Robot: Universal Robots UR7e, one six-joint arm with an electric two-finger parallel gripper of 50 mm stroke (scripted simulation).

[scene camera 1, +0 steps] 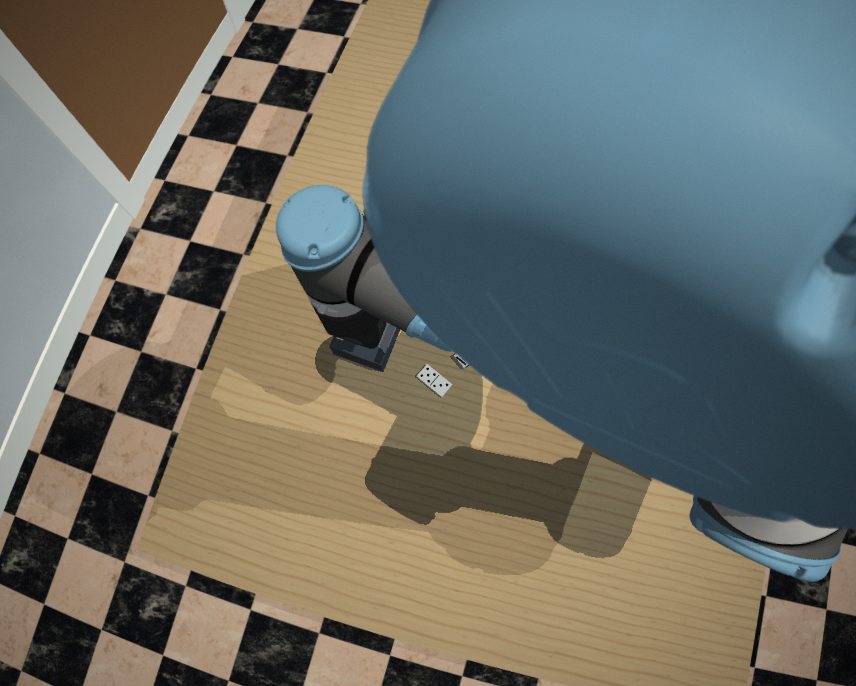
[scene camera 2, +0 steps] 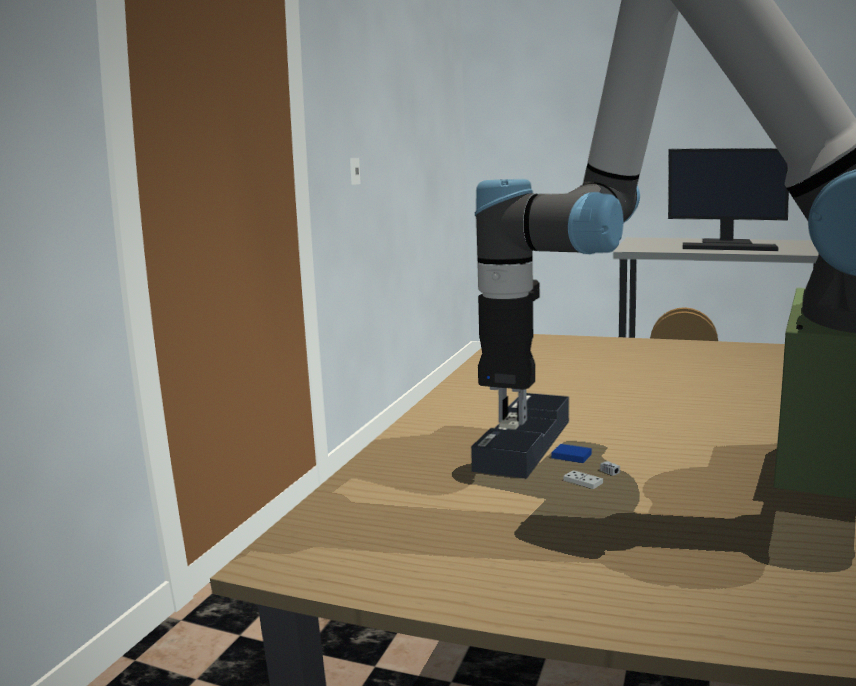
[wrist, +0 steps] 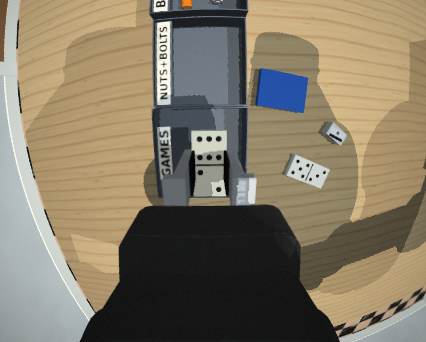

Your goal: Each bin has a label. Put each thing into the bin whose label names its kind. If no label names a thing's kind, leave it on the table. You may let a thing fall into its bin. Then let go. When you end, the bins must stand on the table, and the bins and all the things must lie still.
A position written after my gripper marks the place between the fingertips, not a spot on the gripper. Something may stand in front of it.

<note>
In view: my gripper (scene camera 2: 512, 421), a blue flat block (wrist: 275, 89), a dark three-part bin (scene camera 2: 520, 451), a white domino (wrist: 299, 168) and a white domino (wrist: 209, 145).
The dark three-part bin is seen too in scene camera 1 (scene camera 1: 376, 358) and in the wrist view (wrist: 209, 62). My gripper shows as well in scene camera 1 (scene camera 1: 368, 325) and in the wrist view (wrist: 209, 163).
</note>
